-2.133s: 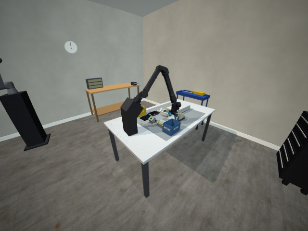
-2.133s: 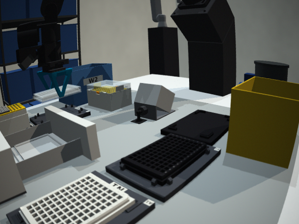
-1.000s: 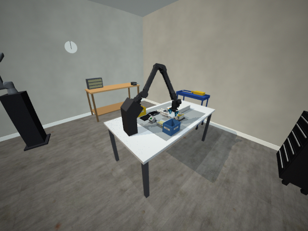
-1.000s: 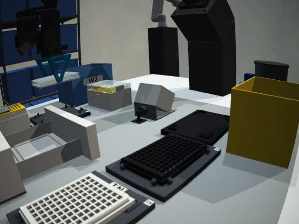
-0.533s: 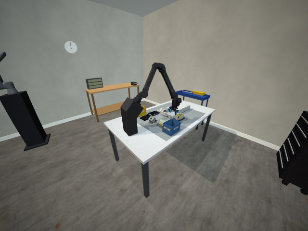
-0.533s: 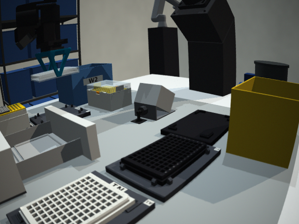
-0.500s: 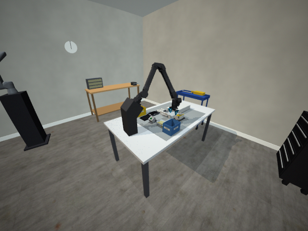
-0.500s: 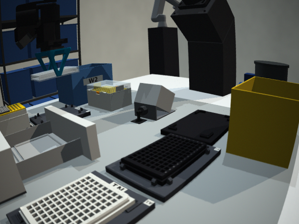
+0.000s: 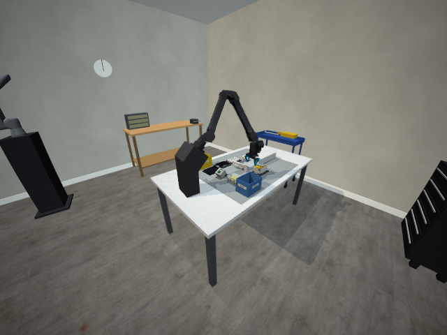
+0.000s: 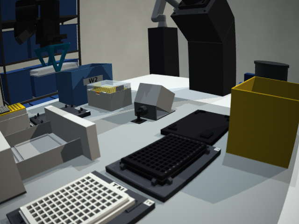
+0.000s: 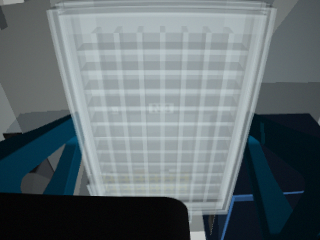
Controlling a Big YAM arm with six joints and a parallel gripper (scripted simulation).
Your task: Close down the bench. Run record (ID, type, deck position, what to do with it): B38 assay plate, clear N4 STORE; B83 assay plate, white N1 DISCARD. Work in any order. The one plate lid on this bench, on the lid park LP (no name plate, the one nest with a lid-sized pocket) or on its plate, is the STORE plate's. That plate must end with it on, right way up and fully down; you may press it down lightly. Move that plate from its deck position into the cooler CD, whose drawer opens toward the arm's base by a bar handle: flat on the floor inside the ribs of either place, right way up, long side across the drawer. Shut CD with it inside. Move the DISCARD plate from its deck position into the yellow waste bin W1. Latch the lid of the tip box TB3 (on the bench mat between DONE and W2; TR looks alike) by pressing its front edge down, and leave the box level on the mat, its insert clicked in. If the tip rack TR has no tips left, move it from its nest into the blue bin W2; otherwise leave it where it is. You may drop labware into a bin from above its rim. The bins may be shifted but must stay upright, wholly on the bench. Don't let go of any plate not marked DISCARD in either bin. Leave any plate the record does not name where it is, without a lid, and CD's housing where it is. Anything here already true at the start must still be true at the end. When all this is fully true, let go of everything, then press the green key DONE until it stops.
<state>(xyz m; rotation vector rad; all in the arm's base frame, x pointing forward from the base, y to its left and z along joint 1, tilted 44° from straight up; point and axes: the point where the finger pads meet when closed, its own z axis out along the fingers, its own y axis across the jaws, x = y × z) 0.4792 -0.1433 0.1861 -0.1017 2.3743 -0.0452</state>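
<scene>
Right now the cooler drawer is 14 cm ahead of my hand, 21 cm to the left of it and 12 cm below it. From my hand the other things lie so: tip rack TR (16 cm ahead, 2 cm to the left, 9 cm below); then clear plate lid (right at my hand); then clear plate (right at my hand).
</scene>
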